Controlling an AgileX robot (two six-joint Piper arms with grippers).
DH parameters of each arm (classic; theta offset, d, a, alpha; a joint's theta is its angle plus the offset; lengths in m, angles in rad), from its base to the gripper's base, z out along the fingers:
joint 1: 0 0.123 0 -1.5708
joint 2: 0.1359 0 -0.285 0
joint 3: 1.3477 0 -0.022 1.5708
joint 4: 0 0.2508 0 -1.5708
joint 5: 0 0 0.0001 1.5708
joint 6: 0 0.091 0 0
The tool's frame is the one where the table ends.
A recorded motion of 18 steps. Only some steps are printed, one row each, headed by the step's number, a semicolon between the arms.
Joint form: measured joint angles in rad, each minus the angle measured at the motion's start. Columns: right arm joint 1, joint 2, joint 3, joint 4, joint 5, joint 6; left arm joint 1, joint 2, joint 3, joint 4, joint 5, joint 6.
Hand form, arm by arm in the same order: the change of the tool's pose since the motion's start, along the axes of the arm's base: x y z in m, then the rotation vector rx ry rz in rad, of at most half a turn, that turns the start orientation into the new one. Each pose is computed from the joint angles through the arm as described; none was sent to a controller.
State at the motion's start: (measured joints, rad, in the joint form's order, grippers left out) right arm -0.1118 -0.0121 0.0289 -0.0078 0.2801 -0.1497; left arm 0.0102 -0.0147 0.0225 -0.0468 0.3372 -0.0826
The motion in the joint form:
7: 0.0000 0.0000 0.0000 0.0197 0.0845 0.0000; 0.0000 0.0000 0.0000 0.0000 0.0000 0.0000
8: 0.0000 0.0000 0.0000 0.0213 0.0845 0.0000; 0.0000 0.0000 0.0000 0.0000 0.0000 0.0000
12: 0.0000 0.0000 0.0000 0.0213 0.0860 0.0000; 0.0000 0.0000 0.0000 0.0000 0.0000 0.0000
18: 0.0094 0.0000 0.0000 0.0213 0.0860 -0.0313; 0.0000 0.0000 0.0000 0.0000 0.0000 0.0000
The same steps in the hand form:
7: -0.0018 0.0008 -0.0074 0.0289 0.0818 0.0016; 0.0000 0.0000 0.0000 0.0000 0.0000 0.0000
8: -0.0018 0.0008 -0.0074 0.0305 0.0816 0.0017; 0.0000 0.0000 0.0000 0.0000 0.0000 0.0000
12: -0.0019 0.0009 -0.0076 0.0307 0.0831 0.0017; 0.0000 0.0000 0.0000 0.0000 0.0000 0.0000
18: -0.0018 0.0013 -0.0076 0.0001 0.0864 0.0190; 0.0000 0.0000 0.0000 0.0000 0.0000 0.0000

